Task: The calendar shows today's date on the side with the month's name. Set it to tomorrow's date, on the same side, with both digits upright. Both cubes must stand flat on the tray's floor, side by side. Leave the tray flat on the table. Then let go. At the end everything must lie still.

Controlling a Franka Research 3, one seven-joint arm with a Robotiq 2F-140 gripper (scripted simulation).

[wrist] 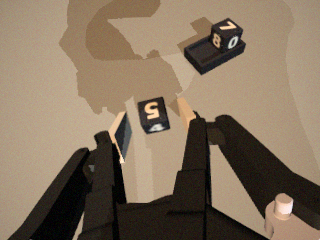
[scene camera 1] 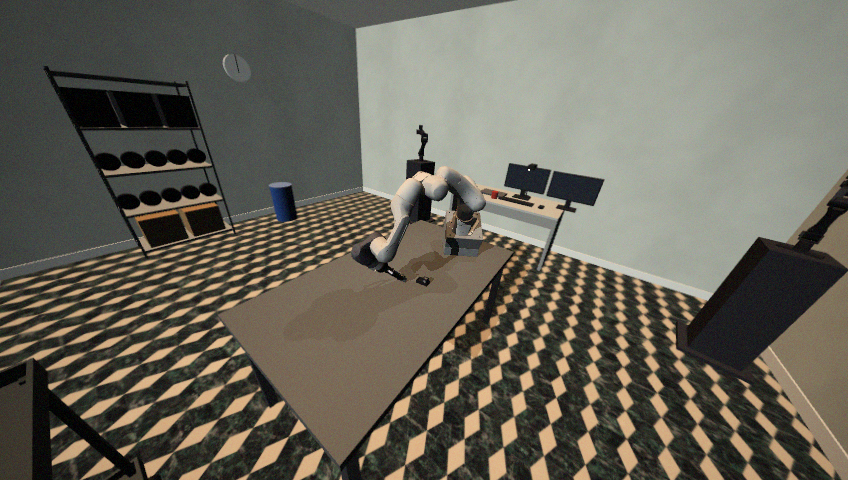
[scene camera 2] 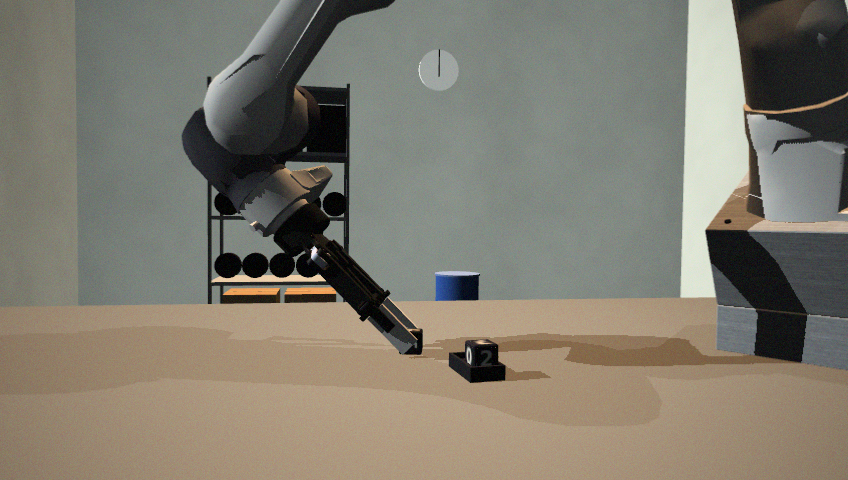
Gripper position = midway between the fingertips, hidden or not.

Observation:
In view: my gripper (scene camera 2: 411,341) and a black tray (scene camera 2: 457,362).
The black tray also shows in the wrist view (wrist: 203,56). My gripper also shows in the wrist view (wrist: 153,115).

